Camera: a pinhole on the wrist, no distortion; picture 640 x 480 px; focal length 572.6 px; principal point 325.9 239.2 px. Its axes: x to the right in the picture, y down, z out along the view. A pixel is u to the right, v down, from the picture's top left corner.
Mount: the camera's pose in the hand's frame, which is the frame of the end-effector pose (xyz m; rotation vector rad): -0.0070 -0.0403 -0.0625 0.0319 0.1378 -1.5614
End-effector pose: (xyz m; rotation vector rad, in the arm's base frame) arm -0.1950 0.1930 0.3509 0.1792 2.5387 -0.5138
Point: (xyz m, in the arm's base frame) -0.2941 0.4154 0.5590
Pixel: behind the camera
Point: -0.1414 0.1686 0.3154
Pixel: 61.1 104.7
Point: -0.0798 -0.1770 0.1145
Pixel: 506.0 232.9
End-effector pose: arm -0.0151 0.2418 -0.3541 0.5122 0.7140 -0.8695
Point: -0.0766 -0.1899 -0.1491
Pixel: 529.9 252.9
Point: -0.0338 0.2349 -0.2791
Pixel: outside the picture
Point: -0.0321 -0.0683 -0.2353
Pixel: 476.0 308.5
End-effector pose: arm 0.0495 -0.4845 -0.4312 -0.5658 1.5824 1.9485
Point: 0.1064 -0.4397 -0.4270
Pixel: 264.4 29.5
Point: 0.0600 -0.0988 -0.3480
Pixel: 214.0 209.9
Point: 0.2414 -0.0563 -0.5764
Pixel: 570.7 226.9
